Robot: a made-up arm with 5 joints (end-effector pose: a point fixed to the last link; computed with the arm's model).
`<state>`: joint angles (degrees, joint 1 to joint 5).
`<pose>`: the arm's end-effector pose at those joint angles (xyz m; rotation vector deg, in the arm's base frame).
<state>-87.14 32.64 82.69 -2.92 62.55</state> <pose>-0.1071 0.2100 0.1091 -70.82 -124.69 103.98</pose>
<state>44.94 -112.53 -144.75 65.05 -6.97</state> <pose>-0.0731 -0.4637 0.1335 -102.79 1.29 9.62</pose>
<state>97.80 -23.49 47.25 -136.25 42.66</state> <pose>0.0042 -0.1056 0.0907 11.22 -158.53 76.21</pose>
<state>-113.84 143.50 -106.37 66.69 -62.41</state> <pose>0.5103 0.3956 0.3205 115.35 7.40 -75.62</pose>
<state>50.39 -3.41 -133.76 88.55 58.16</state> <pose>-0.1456 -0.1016 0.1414 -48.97 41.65 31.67</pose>
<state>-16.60 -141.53 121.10 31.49 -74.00</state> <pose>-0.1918 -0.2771 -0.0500 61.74 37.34 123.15</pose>
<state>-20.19 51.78 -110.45 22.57 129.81</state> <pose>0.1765 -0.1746 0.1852 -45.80 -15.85 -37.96</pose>
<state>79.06 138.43 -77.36 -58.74 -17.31</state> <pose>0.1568 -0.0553 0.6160 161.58 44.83 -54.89</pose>
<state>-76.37 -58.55 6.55 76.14 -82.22</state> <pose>-0.5896 0.1194 0.1376 -46.06 57.47 -58.34</pose>
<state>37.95 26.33 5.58 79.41 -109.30</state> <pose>0.0899 0.3243 0.7520 123.76 96.43 -44.03</pose>
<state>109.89 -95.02 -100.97 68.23 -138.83</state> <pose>-0.4636 -0.2225 0.1933 -20.51 130.32 18.30</pose>
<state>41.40 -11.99 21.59 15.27 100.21</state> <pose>-0.1117 -0.3085 0.3578 25.37 -112.40 -50.31</pose>
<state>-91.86 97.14 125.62 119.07 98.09</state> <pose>0.0784 -0.0210 -0.1896 -50.14 79.75 -6.09</pose>
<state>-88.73 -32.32 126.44 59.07 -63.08</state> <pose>-0.1670 -0.0363 -0.2332 -7.19 -5.23 45.55</pose>
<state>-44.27 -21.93 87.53 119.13 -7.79</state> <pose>0.0068 0.3455 0.1900 57.27 -46.95 -48.87</pose>
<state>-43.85 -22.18 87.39 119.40 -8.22</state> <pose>0.0056 0.3476 0.1927 57.81 -46.08 -49.07</pose>
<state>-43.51 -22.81 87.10 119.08 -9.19</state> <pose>0.0016 0.3512 0.1915 57.94 -44.60 -48.42</pose>
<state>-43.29 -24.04 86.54 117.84 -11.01</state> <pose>-0.0074 0.3568 0.1838 57.41 -42.15 -46.50</pose>
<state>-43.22 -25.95 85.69 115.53 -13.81</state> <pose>-0.0234 0.3635 0.1682 56.08 -38.54 -43.12</pose>
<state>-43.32 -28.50 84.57 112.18 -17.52</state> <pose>-0.0485 0.3689 0.1449 53.89 -33.75 -38.39</pose>
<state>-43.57 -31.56 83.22 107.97 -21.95</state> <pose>-0.0834 0.3691 0.1154 50.88 -27.90 -32.66</pose>
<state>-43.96 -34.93 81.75 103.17 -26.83</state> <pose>-0.1271 0.3605 0.0832 47.18 -21.27 -26.35</pose>
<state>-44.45 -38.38 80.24 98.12 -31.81</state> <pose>-0.1763 0.3410 0.0522 42.98 -14.29 -19.99</pose>
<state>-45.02 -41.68 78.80 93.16 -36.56</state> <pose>-0.2260 0.3112 0.0263 38.55 -7.46 -14.01</pose>
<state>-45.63 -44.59 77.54 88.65 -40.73</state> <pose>-0.2703 0.2753 0.0074 34.26 -1.36 -8.80</pose>
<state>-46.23 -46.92 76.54 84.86 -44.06</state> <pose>-0.3052 0.2394 -0.0046 30.46 3.57 -4.62</pose>
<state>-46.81 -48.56 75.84 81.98 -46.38</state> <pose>-0.3287 0.2090 -0.0117 27.41 7.02 -1.61</pose>
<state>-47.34 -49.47 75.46 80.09 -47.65</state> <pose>-0.3412 0.1882 -0.0162 25.28 8.89 0.22</pose>
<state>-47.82 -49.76 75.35 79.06 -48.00</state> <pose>-0.3447 0.1771 -0.0198 24.01 9.36 1.07</pose>
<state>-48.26 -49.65 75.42 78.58 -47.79</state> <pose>-0.3428 0.1726 -0.0232 23.29 8.97 1.33</pose>
